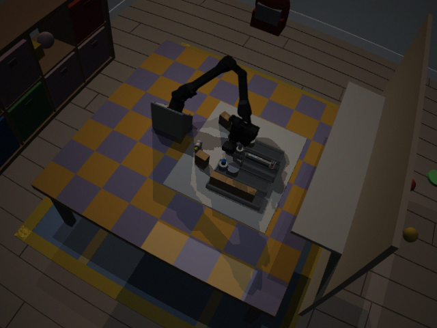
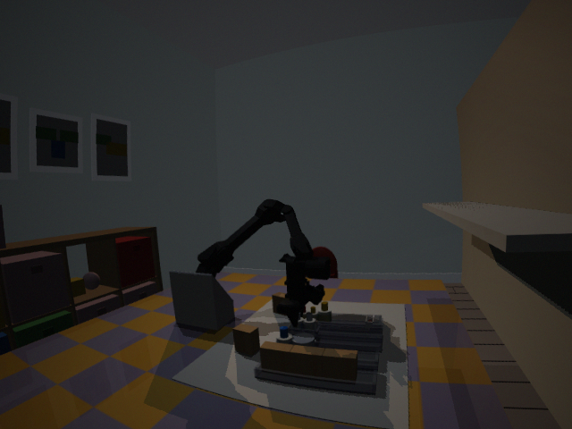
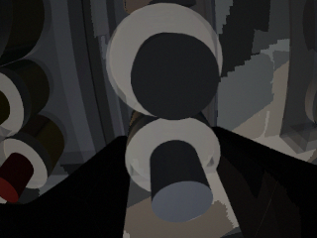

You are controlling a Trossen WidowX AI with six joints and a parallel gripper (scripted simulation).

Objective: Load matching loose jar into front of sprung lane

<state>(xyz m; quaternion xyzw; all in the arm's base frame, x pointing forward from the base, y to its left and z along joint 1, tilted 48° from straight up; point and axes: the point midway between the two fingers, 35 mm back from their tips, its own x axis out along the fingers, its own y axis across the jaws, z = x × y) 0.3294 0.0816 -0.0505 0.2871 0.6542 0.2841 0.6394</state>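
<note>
The grey disc is 60 mm ahead of my gripper tip and 130 mm to the right of it. From my gripper tip the other things lie so: jar (170 mm behind, 70 mm to the right, 10 mm below); sprung lane (140 mm ahead, 20 mm to the right, 10 mm below).
</note>
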